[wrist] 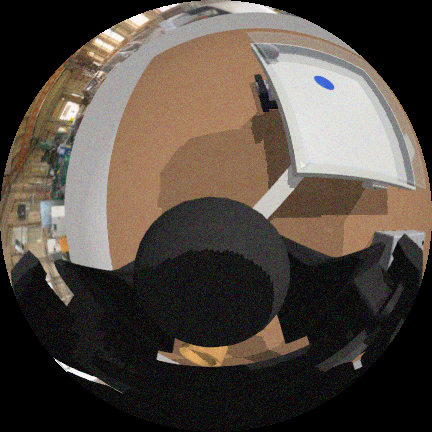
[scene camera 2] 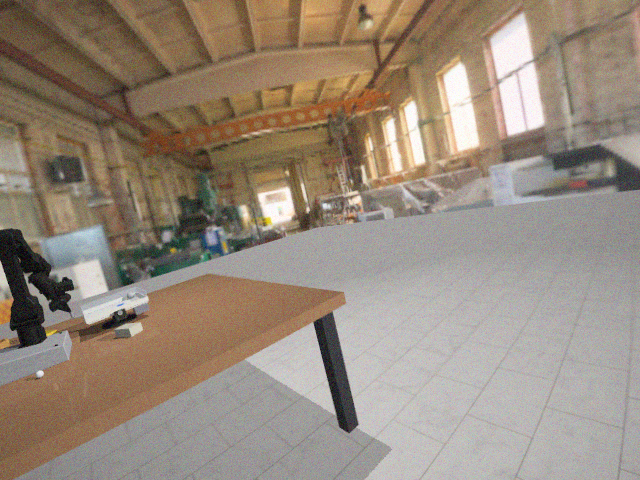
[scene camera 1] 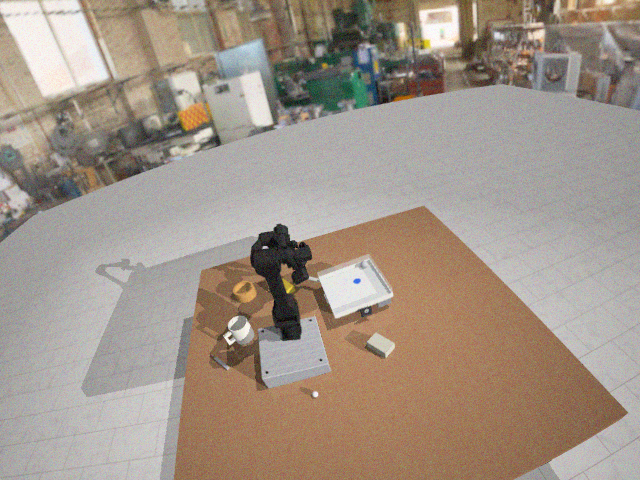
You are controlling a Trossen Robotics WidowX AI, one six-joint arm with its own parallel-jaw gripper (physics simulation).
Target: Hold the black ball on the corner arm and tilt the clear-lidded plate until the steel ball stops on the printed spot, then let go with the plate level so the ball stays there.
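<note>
The white clear-lidded plate point(scene camera 1: 343, 295) point(scene camera 2: 95, 315) point(wrist: 350, 135) sits above the table on a black mount. The steel ball point(scene camera 1: 363, 264) point(scene camera 2: 131, 295) point(wrist: 270, 53) is in a corner of the plate, apart from the blue printed spot point(scene camera 1: 356, 281) point(scene camera 2: 120, 304) point(wrist: 324, 82). The pale corner arm point(scene camera 1: 312, 279) point(wrist: 275, 195) runs from another plate corner to the black ball point(wrist: 212, 270), which is large in the wrist view. My gripper point(scene camera 1: 300, 277) point(scene camera 2: 63, 305) point(wrist: 222, 233) is shut on the black ball; its fingers flank it. I cannot judge the plate's exact tilt.
A beige block point(scene camera 1: 380, 345) point(scene camera 2: 128, 330) lies near the plate. A white mug point(scene camera 1: 241, 329), an orange bowl point(scene camera 1: 244, 292), a yellow piece point(scene camera 1: 288, 286) and a grey rod point(scene camera 1: 220, 361) are around the arm's grey base point(scene camera 1: 294, 353). A small white ball point(scene camera 1: 314, 394) point(scene camera 2: 39, 374) lies beside it.
</note>
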